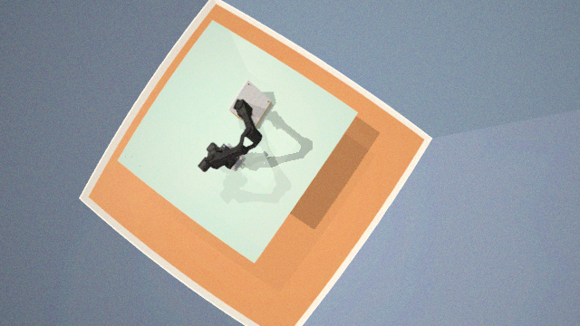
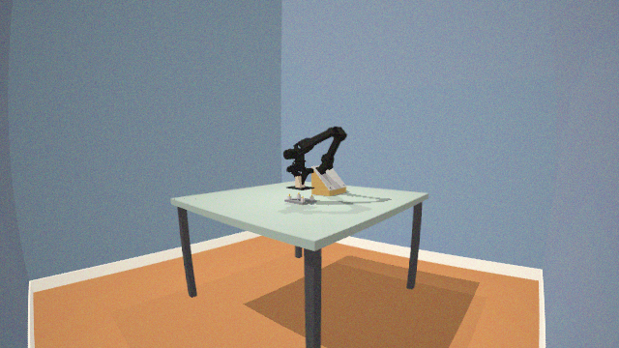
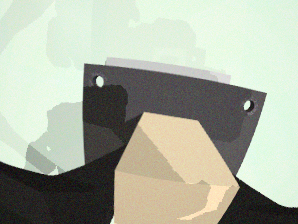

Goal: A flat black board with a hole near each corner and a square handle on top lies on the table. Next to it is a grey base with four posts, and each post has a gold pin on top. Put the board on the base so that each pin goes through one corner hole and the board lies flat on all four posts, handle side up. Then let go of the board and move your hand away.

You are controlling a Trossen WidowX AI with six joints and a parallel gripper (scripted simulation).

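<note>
Right now my gripper tip is 100 mm above the grey base. The rest, counted from my gripper tip: black board right at my gripper tip.
</note>
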